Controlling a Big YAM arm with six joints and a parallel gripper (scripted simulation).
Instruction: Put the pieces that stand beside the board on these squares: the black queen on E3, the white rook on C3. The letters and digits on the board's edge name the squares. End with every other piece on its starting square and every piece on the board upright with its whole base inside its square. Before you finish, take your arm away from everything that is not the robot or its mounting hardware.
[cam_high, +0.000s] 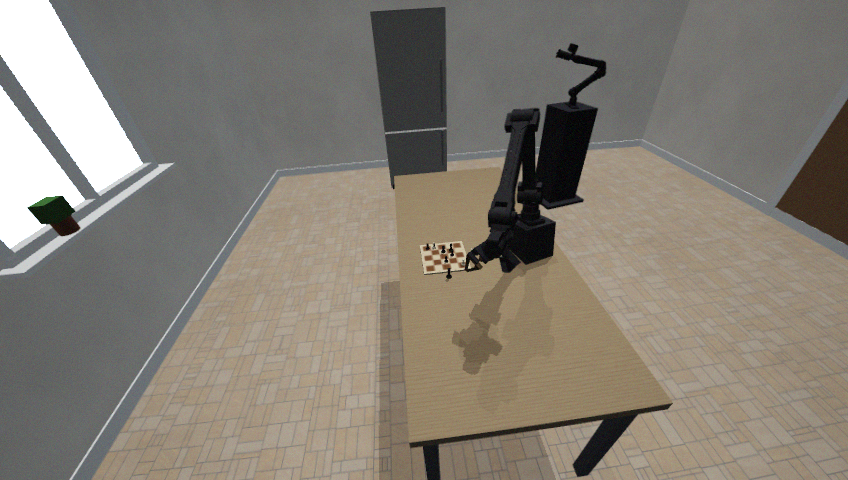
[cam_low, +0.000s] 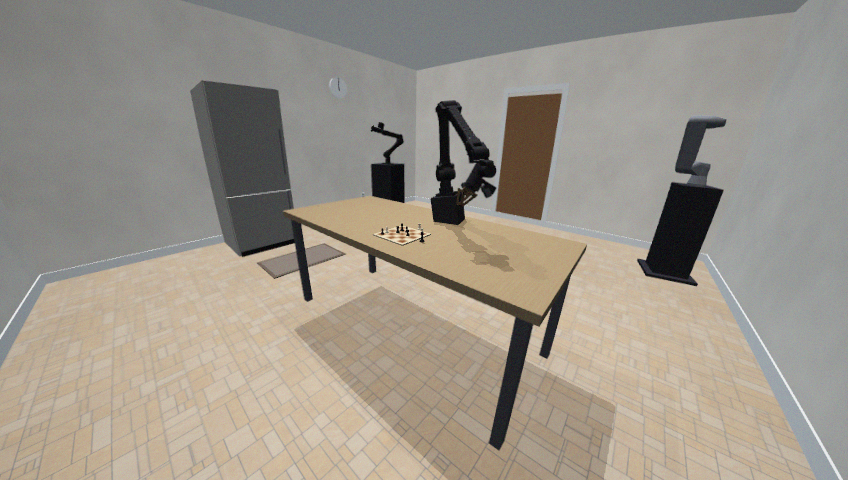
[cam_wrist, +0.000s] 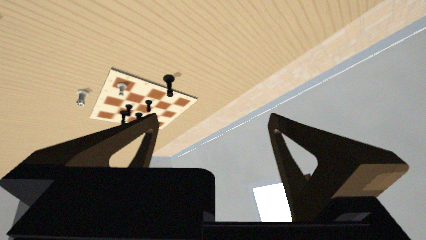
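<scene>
Now: the black queen 180 mm to the right of my hand, 180 mm below it and 30 mm ahead of it. Also, from my hand: chessboard 310 mm to the right, 200 mm below, 10 mm ahead.
</scene>
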